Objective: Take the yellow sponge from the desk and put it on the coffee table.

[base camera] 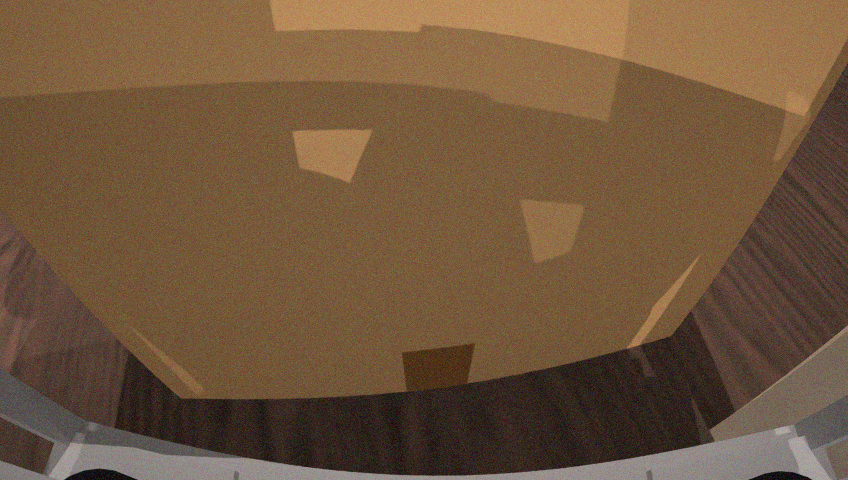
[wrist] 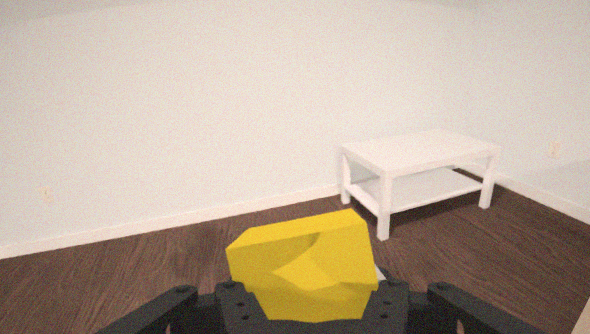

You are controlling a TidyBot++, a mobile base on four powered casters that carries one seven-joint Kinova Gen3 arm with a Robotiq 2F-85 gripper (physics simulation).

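Frame: origin at the arm's base, x ahead, y up, z right, level; centimetres.
Seen in the pictures: gripper, between the fingertips: (wrist: 309, 275).
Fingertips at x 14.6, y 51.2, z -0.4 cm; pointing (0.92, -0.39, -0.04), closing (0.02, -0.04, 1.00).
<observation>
A point is followed by its place in that frame.
The yellow sponge (wrist: 305, 250) @(x 11.8, y 55.2, z -0.4 cm) is at the bottom middle of the wrist view, held between the two black fingers of my gripper (wrist: 309, 275) @(x 14.6, y 51.2, z -0.4 cm). My gripper is shut on it and holds it up in the air, with the wood floor showing beyond. The white coffee table (wrist: 425, 147) @(x 174.9, y 5.3, z 74.2 cm), with a lower shelf, stands farther off to the right of the sponge, near the room's corner. The sponge and the coffee table are apart. The base camera view does not show the gripper, the sponge or the coffee table. I cannot tell whether the desk shows in either view.
A large tan-brown surface (base camera: 386, 237) @(x 24.7, y -21.5, z -2.9 cm) with lit patches fills most of the base camera view, close in front of the grey base frame (base camera: 178, 463). A pale panel (base camera: 791, 386) @(x 17.7, y -28.7, z 24.2 cm) stands at the lower right. White walls (wrist: 200, 100) @(x 175.1, y 45.1, z -68.6 cm) rise behind and right of the coffee table.
</observation>
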